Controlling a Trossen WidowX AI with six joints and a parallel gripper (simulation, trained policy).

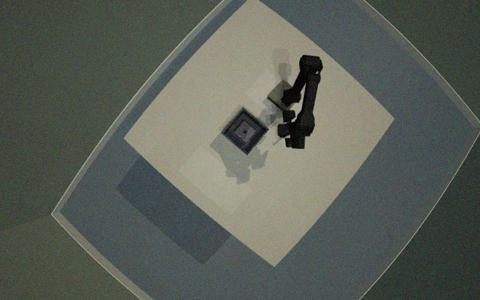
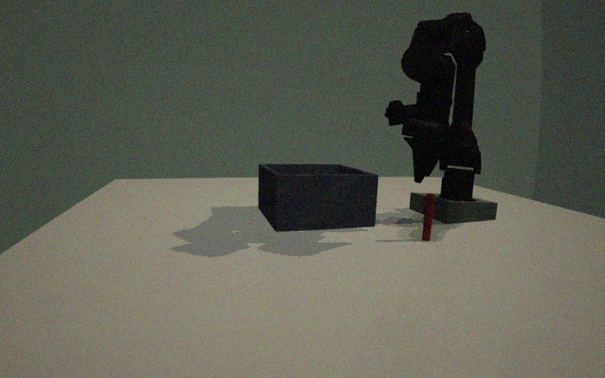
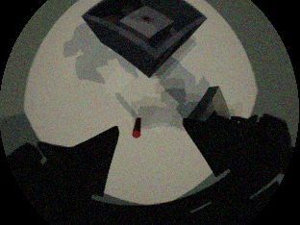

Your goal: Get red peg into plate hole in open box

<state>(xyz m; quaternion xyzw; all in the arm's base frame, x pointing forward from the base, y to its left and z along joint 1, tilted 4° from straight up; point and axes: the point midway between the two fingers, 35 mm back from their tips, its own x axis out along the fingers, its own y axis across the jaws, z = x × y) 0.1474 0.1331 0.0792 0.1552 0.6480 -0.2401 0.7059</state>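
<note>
Right now the red peg is 3 cm to the left of my gripper tip and 6 cm below it. Round my gripper tip: dark box 18 cm ahead, 13 cm to the right, 7 cm below.
</note>
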